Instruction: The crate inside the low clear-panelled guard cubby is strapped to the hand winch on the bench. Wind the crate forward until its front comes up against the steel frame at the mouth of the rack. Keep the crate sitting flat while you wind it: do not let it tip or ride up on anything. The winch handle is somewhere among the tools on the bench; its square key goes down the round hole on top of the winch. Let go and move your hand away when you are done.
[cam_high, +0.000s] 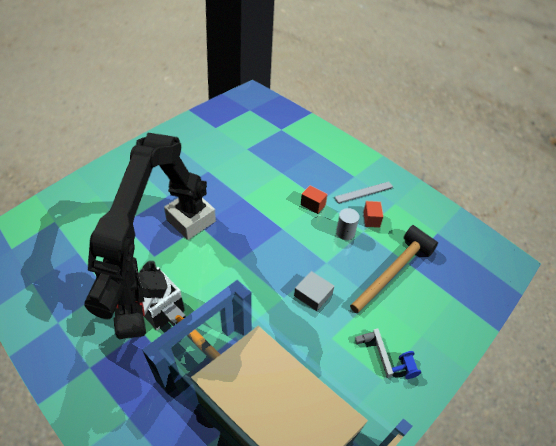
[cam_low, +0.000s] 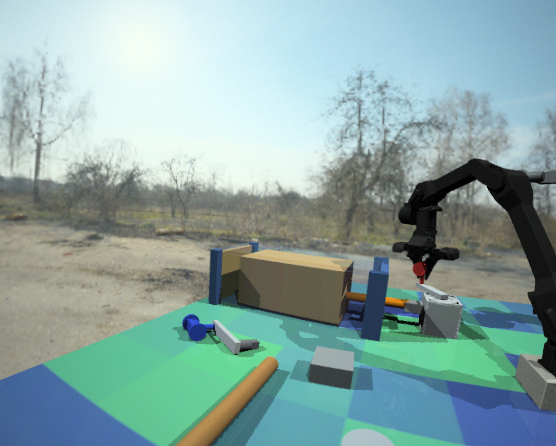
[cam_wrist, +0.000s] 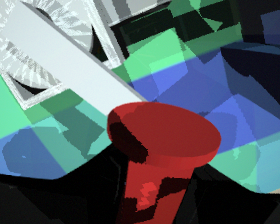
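The red knob is 2 cm above my gripper tip. Also, from my gripper tip: grey winch: 5 cm behind, 9 cm to the left, 8 cm below; red-knobbed crank: 1 cm behind, 4 cm to the left, 1 cm below; blue frame: 12 cm ahead, 8 cm to the left, 1 cm below.
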